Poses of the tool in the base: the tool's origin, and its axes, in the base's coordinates. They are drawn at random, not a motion.
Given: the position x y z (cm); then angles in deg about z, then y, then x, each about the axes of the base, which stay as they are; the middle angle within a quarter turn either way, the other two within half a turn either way.
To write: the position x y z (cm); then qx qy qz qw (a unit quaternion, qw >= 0). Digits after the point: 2 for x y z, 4 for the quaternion.
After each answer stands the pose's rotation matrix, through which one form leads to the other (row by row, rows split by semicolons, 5 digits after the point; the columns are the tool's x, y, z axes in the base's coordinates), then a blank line. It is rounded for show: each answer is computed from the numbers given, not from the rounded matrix.
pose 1, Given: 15.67, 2.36, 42.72, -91.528, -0.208, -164.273
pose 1, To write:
15.67, 2.36, 42.72, -0.6909, -0.7099, -0.0968, 0.0967
-0.02667 0.99964 -0.00363; 0.96220 0.02665 0.27105; 0.27105 0.00373 -0.96256

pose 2, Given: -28.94, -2.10, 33.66, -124.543, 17.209, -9.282
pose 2, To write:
-28.94, -2.10, 33.66, -0.1692, -0.0014, -0.8780, 0.4478
-0.54164 0.78683 0.29586; -0.78586 -0.59891 0.15407; 0.29842 -0.14905 0.94272

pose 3, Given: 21.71, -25.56, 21.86, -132.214, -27.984, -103.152
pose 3, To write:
21.71, -25.56, 21.86, -0.1705, -0.7559, -0.4746, 0.4174
-0.59334 0.65404 -0.46922; -0.13848 0.49129 0.85992; 0.79295 0.57520 -0.20093

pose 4, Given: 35.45, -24.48, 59.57, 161.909, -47.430, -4.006
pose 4, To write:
35.45, -24.48, 59.57, -0.4020, -0.0316, 0.9058, 0.1300
-0.64305 -0.21007 -0.73645; 0.26086 -0.96422 0.04726; -0.72003 -0.16172 0.67484

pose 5, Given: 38.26, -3.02, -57.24, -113.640, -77.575, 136.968
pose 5, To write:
38.26, -3.02, -57.24, -0.5891, -0.4812, 0.5582, 0.3313
-0.08628 0.19711 -0.97658; 0.93686 -0.31739 -0.14683; -0.33889 -0.92759 -0.15728

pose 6, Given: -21.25, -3.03, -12.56, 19.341, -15.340, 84.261
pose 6, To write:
-21.25, -3.03, -12.56, 0.6387, -0.2093, 0.0352, 0.7396
0.90995 -0.31939 -0.26455; -0.21525 0.18153 -0.95954; 0.35449 0.93007 0.09643

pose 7, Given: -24.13, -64.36, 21.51, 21.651, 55.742, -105.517
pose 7, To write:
-24.13, -64.36, 21.51, -0.6381, 0.4101, -0.2651, 0.5954
0.52321 -0.20769 0.82651; -0.83890 0.04518 0.54240; -0.14999 -0.97715 -0.15059

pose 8, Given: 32.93, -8.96, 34.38, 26.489, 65.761, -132.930
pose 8, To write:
32.93, -8.96, 34.38, -0.6998, 0.3874, -0.4077, 0.4405
0.36744 -0.18311 0.91184; -0.90134 -0.31182 0.30059; 0.22929 -0.93233 -0.27962

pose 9, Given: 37.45, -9.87, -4.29, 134.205, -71.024, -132.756
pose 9, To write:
37.45, -9.87, -4.29, 0.5046, -0.5965, -0.5075, 0.3634
-0.22672 -0.23310 -0.94565; -0.97077 -0.02441 0.23876; -0.07874 0.97215 -0.22075

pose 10, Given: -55.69, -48.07, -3.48, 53.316, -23.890, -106.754
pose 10, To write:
-55.69, -48.07, -3.48, -0.7571, 0.2419, 0.4103, 0.4471
0.54622 -0.73324 -0.40498; 0.00050 -0.48319 0.87551; -0.83764 -0.47842 -0.26357

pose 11, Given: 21.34, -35.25, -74.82, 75.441, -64.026, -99.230
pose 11, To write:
21.34, -35.25, -74.82, -0.7210, 0.1235, 0.6555, 0.1875
0.11009 -0.42390 -0.89899; 0.06781 -0.89918 0.43229; -0.99161 -0.10856 -0.07025

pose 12, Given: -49.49, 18.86, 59.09, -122.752, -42.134, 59.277
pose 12, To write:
-49.49, 18.86, 59.09, 0.4953, 0.2554, -0.7971, 0.2325
-0.40120 0.62368 -0.67087; -0.11767 -0.76142 -0.63750; -0.90840 -0.17682 0.37886

